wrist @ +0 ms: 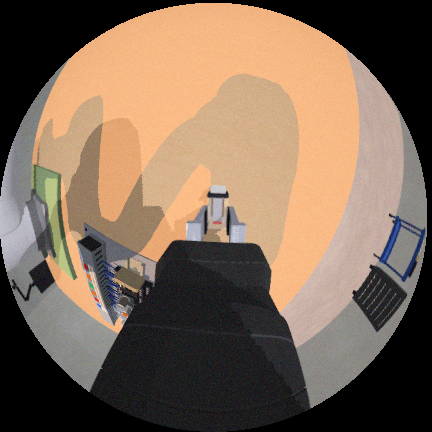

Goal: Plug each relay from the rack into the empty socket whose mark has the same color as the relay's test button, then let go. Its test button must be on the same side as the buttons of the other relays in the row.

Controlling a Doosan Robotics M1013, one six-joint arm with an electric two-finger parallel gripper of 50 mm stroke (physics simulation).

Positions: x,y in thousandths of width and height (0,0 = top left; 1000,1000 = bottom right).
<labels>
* gripper: 503,497
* relay: 503,457
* grey board: 267,587
</labels>
